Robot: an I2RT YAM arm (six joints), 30 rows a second.
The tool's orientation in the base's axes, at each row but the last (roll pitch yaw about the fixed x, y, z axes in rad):
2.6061, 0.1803, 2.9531
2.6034, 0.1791, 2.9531
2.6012, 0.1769, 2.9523
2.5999, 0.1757, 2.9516
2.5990, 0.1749, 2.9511
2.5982, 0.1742, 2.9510
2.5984, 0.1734, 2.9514
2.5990, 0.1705, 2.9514
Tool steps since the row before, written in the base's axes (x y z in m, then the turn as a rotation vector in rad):
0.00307, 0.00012, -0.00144, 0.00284, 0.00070, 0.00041
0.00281, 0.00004, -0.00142, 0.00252, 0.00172, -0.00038
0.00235, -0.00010, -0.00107, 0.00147, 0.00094, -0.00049
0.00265, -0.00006, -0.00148, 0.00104, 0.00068, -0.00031
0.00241, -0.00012, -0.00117, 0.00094, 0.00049, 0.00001
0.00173, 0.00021, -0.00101, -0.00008, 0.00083, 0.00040
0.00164, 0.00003, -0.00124, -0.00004, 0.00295, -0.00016
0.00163, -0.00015, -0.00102, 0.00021, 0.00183, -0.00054
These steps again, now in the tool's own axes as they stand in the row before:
-0.00269, -0.00040, 0.00203, -0.00269, 0.00101, 0.00069
-0.00246, -0.00048, 0.00191, -0.00205, 0.00147, 0.00176
-0.00210, -0.00046, 0.00143, -0.00116, 0.00067, 0.00122
-0.00231, -0.00061, 0.00187, -0.00082, 0.00050, 0.00084
-0.00215, -0.00052, 0.00152, -0.00082, 0.00049, 0.00046
-0.00146, -0.00021, 0.00137, 0.00016, 0.00091, 0.00004
-0.00137, -0.00048, 0.00146, 0.00062, 0.00245, 0.00154
-0.00143, -0.00052, 0.00118, 0.00023, 0.00131, 0.00138

